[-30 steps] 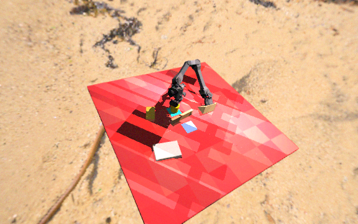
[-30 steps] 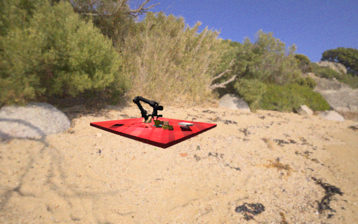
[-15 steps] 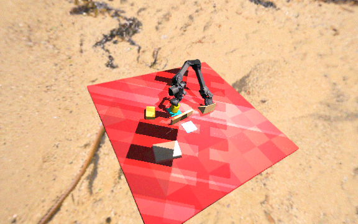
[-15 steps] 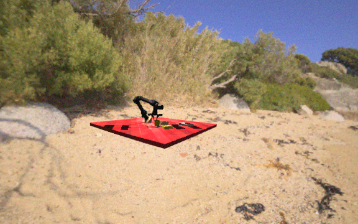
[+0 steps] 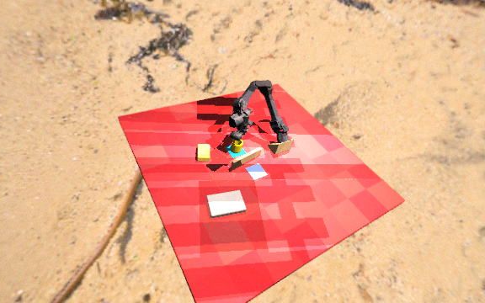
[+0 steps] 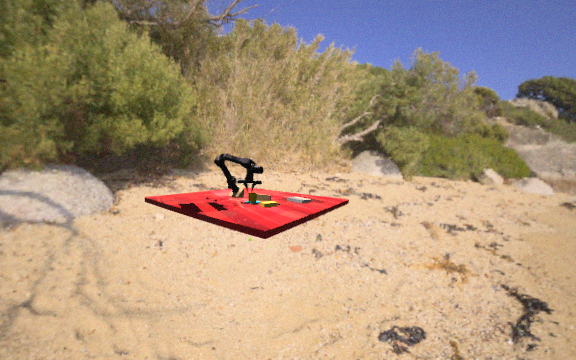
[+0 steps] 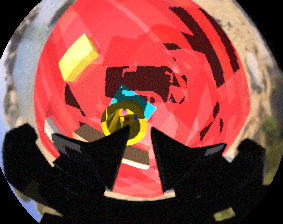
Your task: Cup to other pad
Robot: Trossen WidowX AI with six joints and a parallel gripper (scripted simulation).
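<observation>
My gripper tip is 40 mm above the cup, 20 mm short of it and 10 mm to the right of it. The rest, counted from my gripper tip: tan bar (120 mm to the left, 60 mm below); pale blue pad (210 mm to the left, 80 mm below, 30 mm behind); cyan pad (80 mm below, 20 mm to the left, 20 mm ahead).
</observation>
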